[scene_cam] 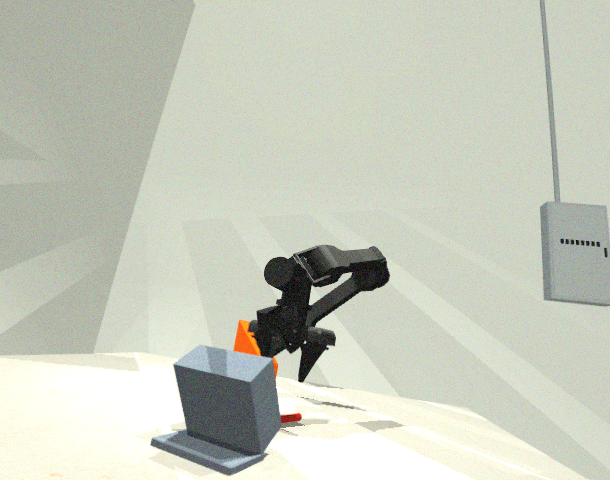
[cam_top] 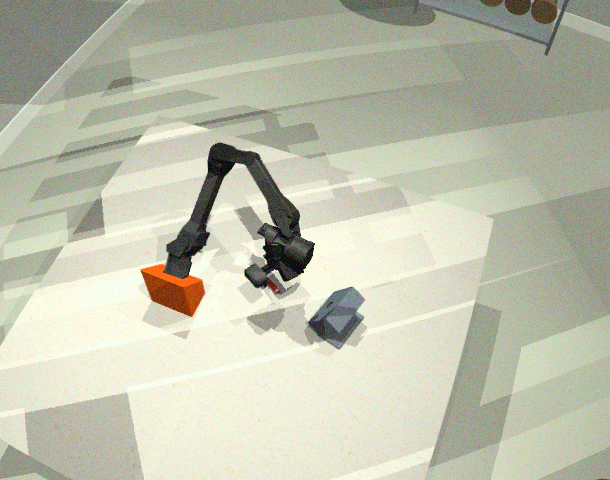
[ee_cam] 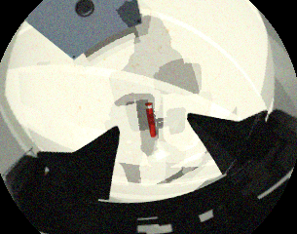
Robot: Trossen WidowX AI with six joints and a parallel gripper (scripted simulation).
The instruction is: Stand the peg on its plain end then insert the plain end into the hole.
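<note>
My gripper tip is 80 mm above the red peg, 10 mm to the right of it and 10 mm past it. Also, from my gripper tip: grey-blue panel block (190 mm ahead, 60 mm to the right, 10 mm below).
</note>
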